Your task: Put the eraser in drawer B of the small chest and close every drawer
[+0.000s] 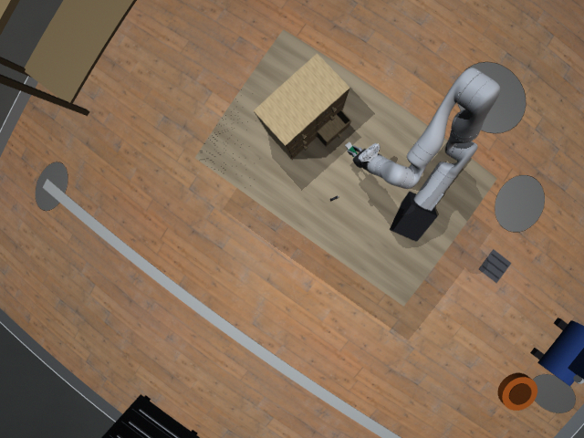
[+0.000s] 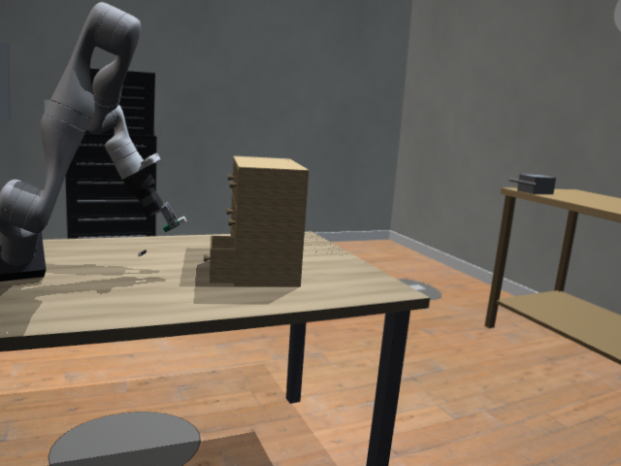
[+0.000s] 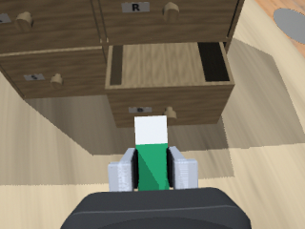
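The drawer is 18 cm ahead of my hand, 8 cm to the right of it and 12 cm below it. The rest, counted from my hand: dark object (5 cm behind, 21 cm to the left, 15 cm below); eraser (1 cm ahead, 1 cm below).
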